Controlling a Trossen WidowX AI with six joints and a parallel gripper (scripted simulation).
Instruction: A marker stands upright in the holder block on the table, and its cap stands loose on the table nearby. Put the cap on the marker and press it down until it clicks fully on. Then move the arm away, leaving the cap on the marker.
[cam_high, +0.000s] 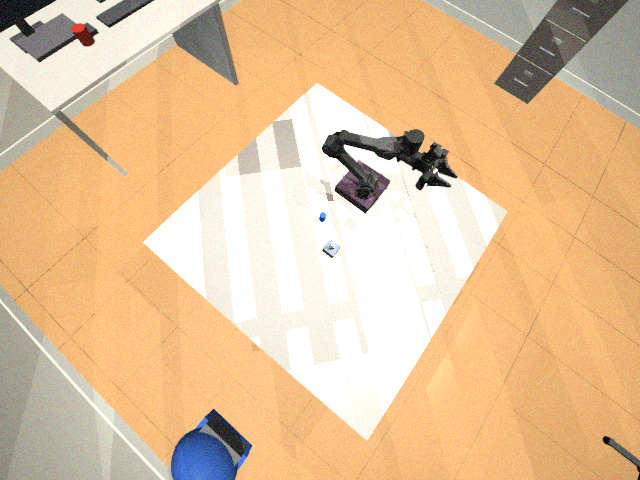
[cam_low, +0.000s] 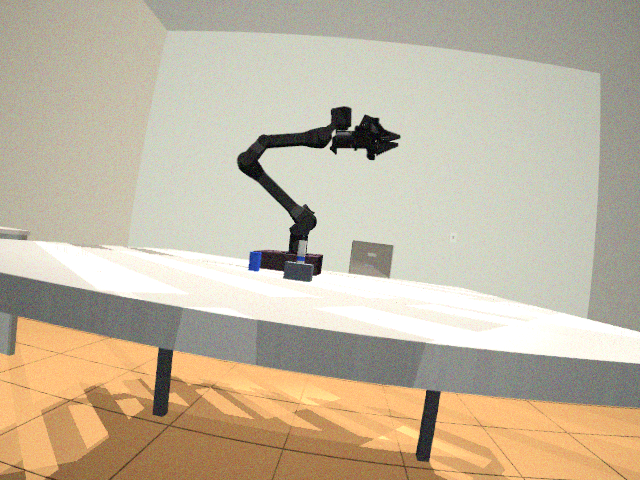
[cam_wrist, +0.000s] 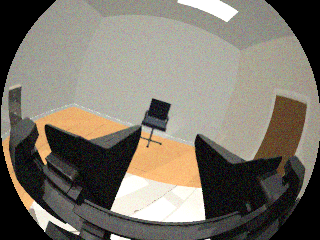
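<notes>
The blue cap is 44 cm below my gripper tip, 37 cm to the right of it and 20 cm ahead of it. Also, from my gripper tip: grey holder block (44 cm below, 31 cm ahead, 25 cm to the right).
</notes>
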